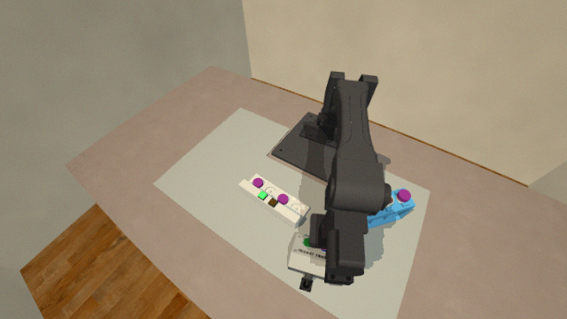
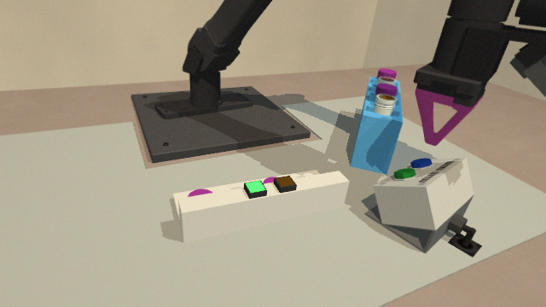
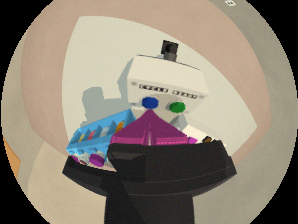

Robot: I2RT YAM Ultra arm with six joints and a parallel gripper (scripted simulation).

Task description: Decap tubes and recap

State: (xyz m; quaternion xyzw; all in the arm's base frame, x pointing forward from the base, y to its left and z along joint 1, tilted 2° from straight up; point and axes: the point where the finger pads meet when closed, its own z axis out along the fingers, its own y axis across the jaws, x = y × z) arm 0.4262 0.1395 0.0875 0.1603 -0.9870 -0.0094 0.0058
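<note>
Right now the blue cycle key is 40 mm below my hand. The rest, counted from my hand: green ready key 50 mm to the right, 40 mm below.
</note>
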